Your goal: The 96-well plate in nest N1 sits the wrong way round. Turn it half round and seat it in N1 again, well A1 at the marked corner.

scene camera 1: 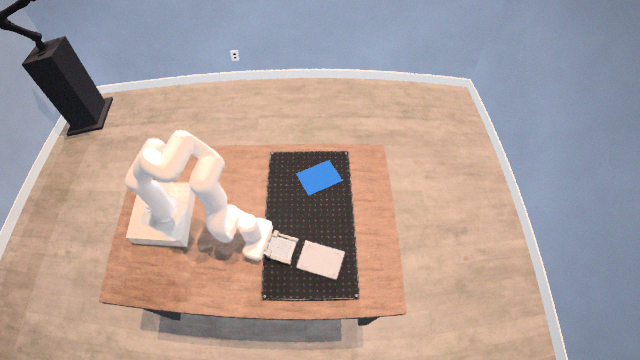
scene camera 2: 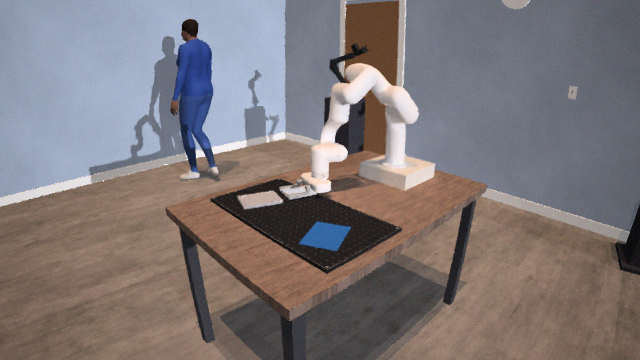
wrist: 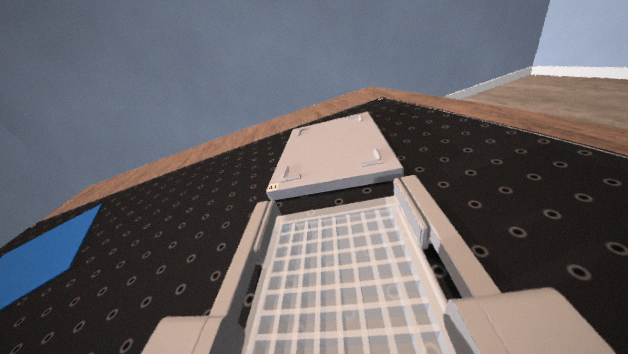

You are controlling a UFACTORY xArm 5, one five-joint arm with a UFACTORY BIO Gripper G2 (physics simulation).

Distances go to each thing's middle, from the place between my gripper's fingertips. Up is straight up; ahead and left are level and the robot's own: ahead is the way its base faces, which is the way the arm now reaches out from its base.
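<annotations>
My hand is 10 mm above the 96-well plate [wrist: 356, 271], 30 mm to the right of it and 60 mm past it. If you count from my hand, nest N1 [scene camera 1: 321, 260] is 10 mm below, 50 mm to the right and 100 mm ahead, while the flat blue rectangle [scene camera 2: 322, 235] is 10 mm below as well, but 340 mm to the left and 160 mm ahead.
</annotations>
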